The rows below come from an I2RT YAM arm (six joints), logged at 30 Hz.
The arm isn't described. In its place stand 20 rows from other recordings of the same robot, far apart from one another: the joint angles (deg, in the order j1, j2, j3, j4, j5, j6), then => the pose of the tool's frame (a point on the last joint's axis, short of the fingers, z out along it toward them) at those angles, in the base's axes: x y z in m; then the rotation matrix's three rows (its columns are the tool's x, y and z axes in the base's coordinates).
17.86 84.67 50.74 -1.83 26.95 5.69 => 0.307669, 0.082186, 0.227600; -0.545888, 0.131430, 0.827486; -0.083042, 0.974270, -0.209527; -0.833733, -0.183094, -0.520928
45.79 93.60 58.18 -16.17 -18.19 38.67 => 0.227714, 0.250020, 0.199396; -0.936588, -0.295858, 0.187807; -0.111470, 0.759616, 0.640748; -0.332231, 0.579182, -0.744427
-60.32 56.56 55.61 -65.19 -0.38 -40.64 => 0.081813, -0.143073, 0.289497; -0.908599, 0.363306, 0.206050; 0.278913, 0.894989, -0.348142; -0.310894, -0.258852, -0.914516
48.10 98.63 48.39 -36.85 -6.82 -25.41 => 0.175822, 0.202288, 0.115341; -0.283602, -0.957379, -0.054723; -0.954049, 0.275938, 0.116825; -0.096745, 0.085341, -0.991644
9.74 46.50 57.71 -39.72 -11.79 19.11 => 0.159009, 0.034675, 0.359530; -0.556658, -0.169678, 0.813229; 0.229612, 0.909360, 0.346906; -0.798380, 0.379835, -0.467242
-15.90 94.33 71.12 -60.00 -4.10 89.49 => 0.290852, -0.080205, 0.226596; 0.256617, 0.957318, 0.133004; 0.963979, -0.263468, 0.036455; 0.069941, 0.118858, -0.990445
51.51 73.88 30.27 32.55 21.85 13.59 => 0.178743, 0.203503, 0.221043; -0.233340, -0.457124, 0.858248; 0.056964, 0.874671, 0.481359; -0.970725, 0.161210, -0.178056
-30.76 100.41 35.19 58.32 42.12 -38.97 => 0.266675, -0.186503, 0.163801; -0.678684, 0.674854, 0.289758; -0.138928, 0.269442, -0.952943; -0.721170, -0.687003, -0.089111
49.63 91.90 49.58 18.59 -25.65 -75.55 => 0.213292, 0.274675, 0.214075; 0.848583, -0.487844, 0.204729; -0.349566, -0.226537, 0.909112; -0.397126, -0.843023, -0.362770
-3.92 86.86 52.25 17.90 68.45 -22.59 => 0.321637, -0.055229, 0.262294; -0.615887, 0.733545, 0.287394; -0.099225, 0.289662, -0.951972; -0.781561, -0.614824, -0.105613
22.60 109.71 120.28 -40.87 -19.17 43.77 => 0.394145, 0.176730, 0.411657; -0.768520, -0.128917, 0.626704; 0.387850, 0.685150, 0.616557; -0.508871, 0.716903, -0.476551
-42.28 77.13 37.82 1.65 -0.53 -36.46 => 0.204080, -0.185123, 0.195120; -0.760118, 0.268067, 0.591913; -0.111998, 0.843253, -0.525719; -0.640061, -0.465902, -0.610948
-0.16 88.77 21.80 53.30 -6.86 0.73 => 0.271656, 0.003494, 0.149599; -0.237753, -0.110267, 0.965047; 0.013313, 0.993072, 0.116749; -0.971234, 0.040605, -0.234638
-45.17 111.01 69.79 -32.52 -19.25 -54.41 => 0.268193, -0.253141, 0.140333; -0.885444, -0.198591, 0.420180; -0.198264, 0.979117, 0.044962; -0.420334, -0.043495, -0.906326
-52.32 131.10 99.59 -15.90 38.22 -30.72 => 0.289897, -0.411387, 0.160476; -0.835236, 0.524660, -0.164658; 0.424863, 0.425619, -0.798962; -0.349102, -0.737279, -0.578401
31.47 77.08 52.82 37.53 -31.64 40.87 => 0.255089, 0.178031, 0.348797; -0.427731, -0.793506, 0.432891; 0.391348, 0.269130, 0.880009; -0.814796, 0.545818, 0.195422
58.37 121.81 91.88 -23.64 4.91 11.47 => 0.247202, 0.395541, 0.179530; -0.576916, -0.721356, 0.383162; -0.558874, 0.690713, 0.458885; -0.595675, 0.050598, -0.801630
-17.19 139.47 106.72 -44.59 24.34 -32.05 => 0.456608, -0.156615, 0.099137; -0.978722, -0.193257, 0.068957; -0.203321, 0.868144, -0.452755; 0.027633, -0.457142, -0.888965
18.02 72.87 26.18 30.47 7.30 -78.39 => 0.247615, 0.075794, 0.198139; 0.133458, -0.298592, 0.945003; -0.978302, 0.112780, 0.173796; -0.158472, -0.947694, -0.277062
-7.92 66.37 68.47 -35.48 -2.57 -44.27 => 0.246159, -0.032633, 0.364022; -0.460409, -0.308380, 0.832421; -0.640003, 0.765128, -0.070532; -0.615158, -0.565226, -0.549636
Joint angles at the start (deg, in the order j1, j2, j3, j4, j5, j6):
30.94, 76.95, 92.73, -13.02, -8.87, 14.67
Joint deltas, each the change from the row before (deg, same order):
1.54, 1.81, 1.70, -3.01, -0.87, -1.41
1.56, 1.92, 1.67, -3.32, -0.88, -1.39
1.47, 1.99, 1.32, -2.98, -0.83, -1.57
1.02, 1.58, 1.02, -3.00, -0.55, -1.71
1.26, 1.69, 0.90, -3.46, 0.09, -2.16
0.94, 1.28, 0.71, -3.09, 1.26, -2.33
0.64, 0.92, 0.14, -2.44, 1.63, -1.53
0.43, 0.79, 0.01, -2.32, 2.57, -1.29
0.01, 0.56, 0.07, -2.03, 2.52, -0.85
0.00, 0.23, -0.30, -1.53, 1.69, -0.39
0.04, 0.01, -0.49, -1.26, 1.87, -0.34
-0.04, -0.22, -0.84, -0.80, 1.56, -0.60
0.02, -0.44, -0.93, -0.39, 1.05, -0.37
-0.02, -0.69, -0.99, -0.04, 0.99, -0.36
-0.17, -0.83, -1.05, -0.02, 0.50, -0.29
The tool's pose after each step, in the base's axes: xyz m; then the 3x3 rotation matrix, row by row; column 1 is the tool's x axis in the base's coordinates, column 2 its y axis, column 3 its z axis. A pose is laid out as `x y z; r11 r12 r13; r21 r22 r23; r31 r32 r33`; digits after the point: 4 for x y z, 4 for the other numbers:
0.2476 0.1647 0.4957; -0.1593 -0.6528 0.7406; 0.1666 0.7216 0.6720; -0.9731 0.2304 -0.0062
0.2501 0.1768 0.4895; -0.2001 -0.6758 0.7094; 0.1088 0.7042 0.7016; -0.9737 0.2176 -0.0674
0.2530 0.1892 0.4814; -0.2361 -0.6985 0.6755; 0.0468 0.6862 0.7259; -0.9706 0.2030 -0.1293
0.2552 0.1983 0.4734; -0.2650 -0.7146 0.6474; -0.0145 0.6743 0.7383; -0.9642 0.1863 -0.1890
0.2568 0.2084 0.4631; -0.2932 -0.7286 0.6191; -0.0887 0.6654 0.7412; -0.9519 0.1624 -0.2597
0.2578 0.2152 0.4545; -0.3077 -0.7310 0.6091; -0.1567 0.6703 0.7254; -0.9385 0.1277 -0.3208
0.2589 0.2197 0.4458; -0.3258 -0.7248 0.6071; -0.2100 0.6816 0.7010; -0.9218 0.1009 -0.3743
0.2605 0.2223 0.4373; -0.3450 -0.7065 0.6179; -0.2586 0.7044 0.6610; -0.9023 0.0683 -0.4258
0.2626 0.2221 0.4310; -0.3645 -0.6826 0.6335; -0.2940 0.7298 0.6172; -0.8836 0.0387 -0.4667
0.2634 0.2214 0.4254; -0.3840 -0.6655 0.6401; -0.3191 0.7461 0.5843; -0.8664 0.0201 -0.4989
0.2634 0.2202 0.4205; -0.4001 -0.6471 0.6490; -0.3408 0.7624 0.5501; -0.8507 -0.0011 -0.5256
0.2631 0.2183 0.4157; -0.4099 -0.6333 0.6564; -0.3621 0.7735 0.5201; -0.8372 -0.0245 -0.5464
0.2618 0.2165 0.4123; -0.4158 -0.6245 0.6611; -0.3756 0.7800 0.5005; -0.8283 -0.0402 -0.5589
0.2599 0.2140 0.4105; -0.4161 -0.6156 0.6693; -0.3838 0.7861 0.4845; -0.8244 -0.0553 -0.5634
0.2579 0.2106 0.4091; -0.4170 -0.6097 0.6741; -0.3889 0.7900 0.4740; -0.8215 -0.0645 -0.5665

